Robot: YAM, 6 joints.
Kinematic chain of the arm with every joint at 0, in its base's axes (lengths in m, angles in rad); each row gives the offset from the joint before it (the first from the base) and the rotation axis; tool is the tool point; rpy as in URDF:
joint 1: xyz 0 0 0.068 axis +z
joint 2: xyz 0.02 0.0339 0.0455 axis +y
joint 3: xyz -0.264 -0.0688 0 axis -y
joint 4: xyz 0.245 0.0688 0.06 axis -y
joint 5: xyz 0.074 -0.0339 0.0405 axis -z
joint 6: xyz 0.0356 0 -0.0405 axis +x
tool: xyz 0 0 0 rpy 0 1.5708 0
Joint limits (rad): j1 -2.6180..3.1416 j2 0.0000..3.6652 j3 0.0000..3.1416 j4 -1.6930..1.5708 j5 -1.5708..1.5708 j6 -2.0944..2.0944
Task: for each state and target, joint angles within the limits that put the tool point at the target. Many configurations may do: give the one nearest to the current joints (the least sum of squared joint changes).
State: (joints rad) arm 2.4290 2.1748 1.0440 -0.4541 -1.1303 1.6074
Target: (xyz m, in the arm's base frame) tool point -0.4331 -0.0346 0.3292
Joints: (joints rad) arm 3.1416 1.9085 1.6842 -0.2466 -1.3328 1.6074
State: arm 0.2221 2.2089 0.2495 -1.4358 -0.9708 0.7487
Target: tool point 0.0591 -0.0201 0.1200
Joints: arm -0.6335 2.1408 0.3090 -1.6667 -0.5559 0.7487
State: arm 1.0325 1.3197 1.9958 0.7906 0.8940 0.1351
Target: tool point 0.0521 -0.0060 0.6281
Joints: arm 0.5555 1.0263 1.7052 0.8371 1.1554 0.1351
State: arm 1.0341 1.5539 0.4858 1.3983 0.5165 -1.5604
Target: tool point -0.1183 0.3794 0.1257
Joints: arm 1.9081 2.1142 0.8629 1.2512 0.4020 -1.5604
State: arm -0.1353 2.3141 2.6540 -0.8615 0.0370 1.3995
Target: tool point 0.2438 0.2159 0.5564
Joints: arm 0.7183 1.8674 2.6884 -1.0961 -0.0590 1.3995
